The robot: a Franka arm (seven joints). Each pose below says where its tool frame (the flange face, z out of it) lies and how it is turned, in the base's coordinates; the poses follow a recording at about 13 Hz.
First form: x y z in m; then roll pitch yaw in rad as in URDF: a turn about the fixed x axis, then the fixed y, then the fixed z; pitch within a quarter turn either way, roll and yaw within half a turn.
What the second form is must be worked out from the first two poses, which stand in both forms.
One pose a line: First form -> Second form
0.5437, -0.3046, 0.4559, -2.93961, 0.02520, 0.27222 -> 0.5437, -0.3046, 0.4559, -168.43, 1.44, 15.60
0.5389, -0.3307, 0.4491, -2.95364, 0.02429, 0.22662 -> 0.5389, -0.3307, 0.4491, -169.23, 1.39, 12.98
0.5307, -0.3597, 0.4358, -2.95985, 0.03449, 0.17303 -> 0.5307, -0.3597, 0.4358, -169.59, 1.98, 9.91
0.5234, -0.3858, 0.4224, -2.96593, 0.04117, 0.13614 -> 0.5234, -0.3858, 0.4224, -169.94, 2.36, 7.80
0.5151, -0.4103, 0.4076, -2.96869, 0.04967, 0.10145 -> 0.5151, -0.4103, 0.4076, -170.09, 2.85, 5.81
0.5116, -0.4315, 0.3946, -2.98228, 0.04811, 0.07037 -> 0.5116, -0.4315, 0.3946, -170.87, 2.76, 4.03
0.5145, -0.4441, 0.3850, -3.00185, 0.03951, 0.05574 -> 0.5145, -0.4441, 0.3850, -171.99, 2.26, 3.19
